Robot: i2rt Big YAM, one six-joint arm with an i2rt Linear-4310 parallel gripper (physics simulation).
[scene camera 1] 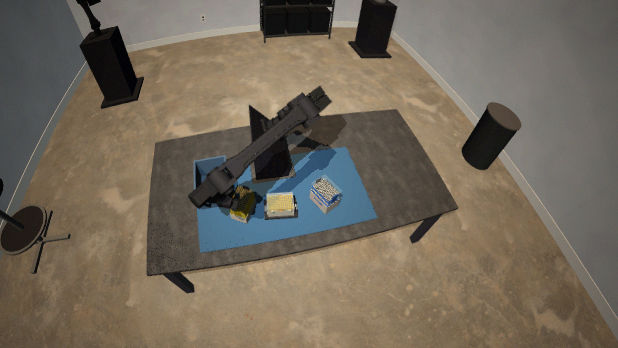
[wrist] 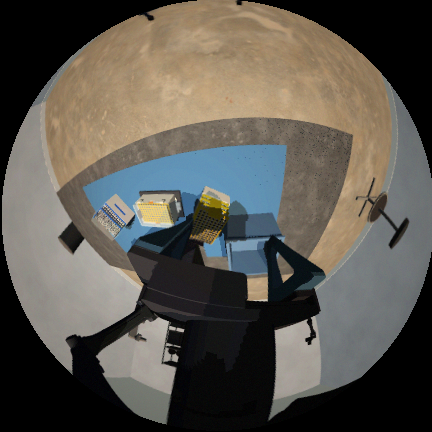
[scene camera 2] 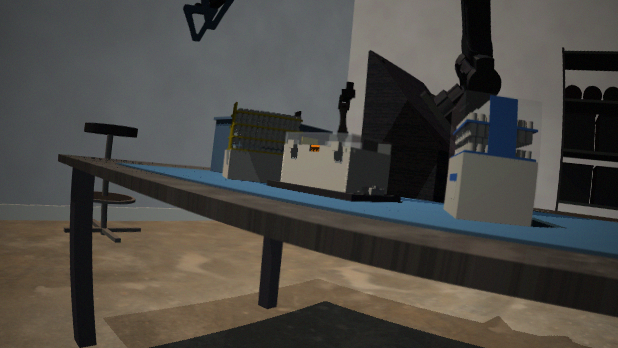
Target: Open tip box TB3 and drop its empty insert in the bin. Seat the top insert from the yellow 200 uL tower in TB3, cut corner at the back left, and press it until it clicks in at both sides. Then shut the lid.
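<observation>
TB3 appears to be the pale box (scene camera 1: 281,205) (scene camera 2: 317,165) (wrist: 156,213) at mid-mat, with a clear lid down over a yellow insert; its label is unreadable. The yellow tower (scene camera 1: 243,204) (scene camera 2: 265,131) (wrist: 211,215) stands beside it, its stacked yellow inserts on a pale base. The blue bin (scene camera 1: 210,160) (scene camera 2: 219,145) (wrist: 255,226) stands beyond the tower. My gripper (scene camera 2: 204,33) (wrist: 232,230) is open and empty, high above the tower and bin area. In scene camera 1's view the arm covers part of the tower and bin.
A blue-and-white tower (scene camera 1: 326,195) (scene camera 2: 492,190) (wrist: 114,215) stands on the other side of TB3. TB3 sits on a dark holder (scene camera 1: 281,217) (wrist: 160,192) on the blue mat (scene camera 1: 240,240) (wrist: 250,165). A tall dark slanted panel (scene camera 1: 272,167) (scene camera 2: 385,125) rises behind.
</observation>
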